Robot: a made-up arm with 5 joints.
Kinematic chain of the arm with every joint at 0, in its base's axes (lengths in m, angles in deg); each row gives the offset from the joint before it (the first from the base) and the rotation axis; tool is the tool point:
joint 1: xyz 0 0 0.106 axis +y
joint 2: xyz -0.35 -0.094 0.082 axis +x
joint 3: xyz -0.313 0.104 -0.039 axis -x
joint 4: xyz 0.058 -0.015 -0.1 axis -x
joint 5: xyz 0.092 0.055 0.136 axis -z
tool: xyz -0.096 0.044 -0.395
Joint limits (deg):
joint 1: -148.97..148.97
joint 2: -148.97..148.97
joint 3: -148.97..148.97
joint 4: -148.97..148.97
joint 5: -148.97..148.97
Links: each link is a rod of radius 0.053 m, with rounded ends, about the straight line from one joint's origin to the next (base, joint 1, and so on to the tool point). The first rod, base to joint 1, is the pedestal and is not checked.
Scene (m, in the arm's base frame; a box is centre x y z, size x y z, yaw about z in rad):
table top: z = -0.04
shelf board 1: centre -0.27 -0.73 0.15 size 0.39 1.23 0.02 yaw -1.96
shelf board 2: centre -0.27 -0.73 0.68 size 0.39 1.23 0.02 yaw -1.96
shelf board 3: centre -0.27 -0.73 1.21 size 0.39 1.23 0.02 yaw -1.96
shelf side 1: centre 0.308 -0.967 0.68 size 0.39 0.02 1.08 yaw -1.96
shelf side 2: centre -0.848 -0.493 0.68 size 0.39 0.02 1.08 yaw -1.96
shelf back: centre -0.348 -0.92 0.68 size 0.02 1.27 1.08 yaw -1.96
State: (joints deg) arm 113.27 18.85 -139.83 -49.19 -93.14
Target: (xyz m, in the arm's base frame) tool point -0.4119 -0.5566 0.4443
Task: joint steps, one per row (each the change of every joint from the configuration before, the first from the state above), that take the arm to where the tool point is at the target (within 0.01 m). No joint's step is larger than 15 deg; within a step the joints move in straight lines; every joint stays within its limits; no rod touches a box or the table.
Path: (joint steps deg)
1: -5.58 -11.91 9.20 7.07 14.05
2: -5.58 -11.92 9.20 7.08 14.04
3: -5.58 -11.91 9.20 7.07 14.05
4: -5.58 -11.92 9.21 7.07 14.05
5: -5.57 -11.91 9.20 7.07 14.04
6: -5.58 -11.91 9.20 7.08 14.05
7: -5.58 -11.92 9.20 7.07 14.05
8: -5.58 -11.91 9.20 7.07 14.04
9: -5.58 -11.91 9.20 7.07 14.05
10: -5.58 -11.92 9.20 7.08 14.05
11: -5.58 -11.91 9.21 7.07 14.04

